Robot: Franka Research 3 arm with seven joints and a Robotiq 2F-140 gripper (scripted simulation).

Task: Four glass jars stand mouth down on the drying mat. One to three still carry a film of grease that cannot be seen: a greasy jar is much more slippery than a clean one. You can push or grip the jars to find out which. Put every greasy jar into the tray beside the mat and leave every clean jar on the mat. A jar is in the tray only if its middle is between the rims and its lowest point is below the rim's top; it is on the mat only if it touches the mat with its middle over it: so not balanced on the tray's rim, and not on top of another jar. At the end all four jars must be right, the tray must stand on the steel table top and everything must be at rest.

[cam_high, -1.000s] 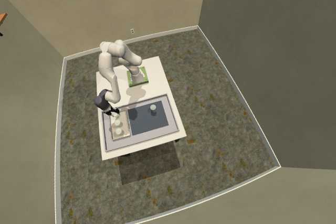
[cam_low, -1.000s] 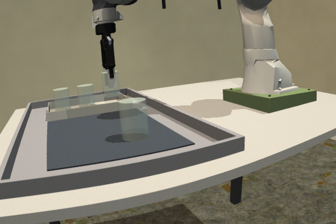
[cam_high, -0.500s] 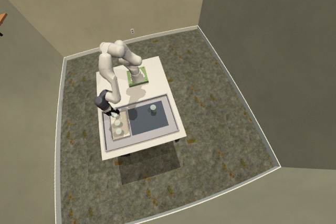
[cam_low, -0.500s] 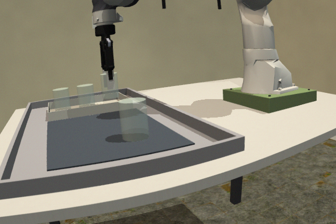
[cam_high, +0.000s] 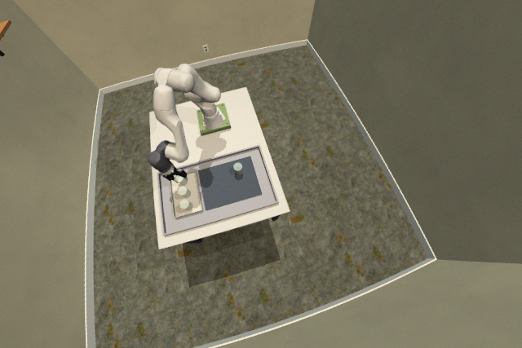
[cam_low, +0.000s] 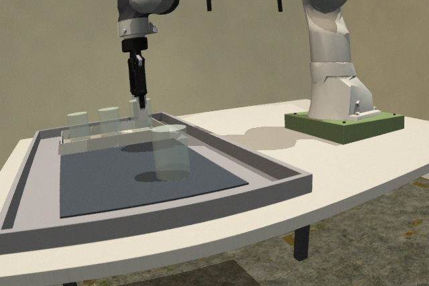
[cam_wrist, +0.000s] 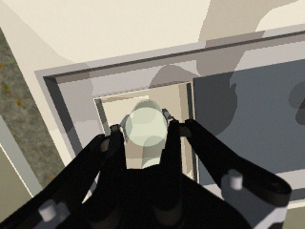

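The cream tray is 100 mm ahead of my hand, 10 mm to the right of it and 70 mm below it. From my hand the other things lie so: dark mat 120 mm ahead, 310 mm to the left, 80 mm below.
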